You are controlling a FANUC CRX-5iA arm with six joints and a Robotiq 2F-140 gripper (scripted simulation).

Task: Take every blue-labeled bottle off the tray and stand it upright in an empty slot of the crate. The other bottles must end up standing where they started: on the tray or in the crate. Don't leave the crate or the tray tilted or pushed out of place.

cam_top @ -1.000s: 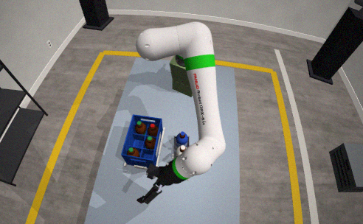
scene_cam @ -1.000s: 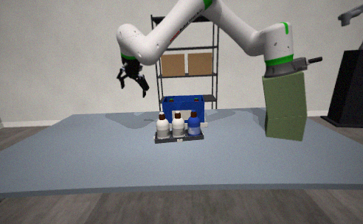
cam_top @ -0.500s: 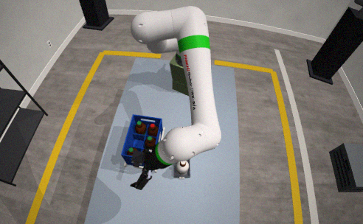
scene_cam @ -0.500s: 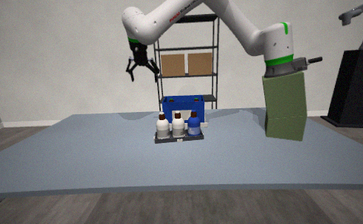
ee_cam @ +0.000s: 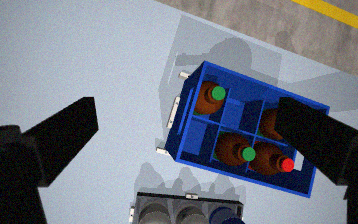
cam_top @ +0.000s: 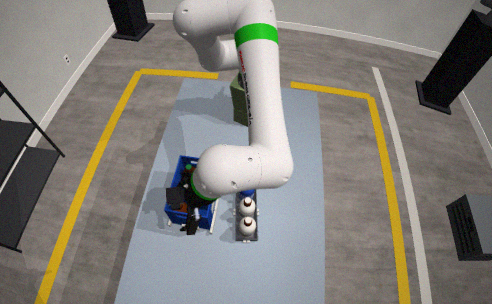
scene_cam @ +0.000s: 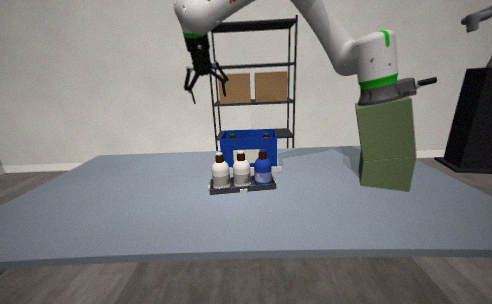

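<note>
Now: the blue-labeled bottle 27 cm behind my hand, 16 cm to the left of it and 28 cm below it. From my hand the other things lie so: blue crate 17 cm behind, 6 cm to the right, 28 cm below.
</note>
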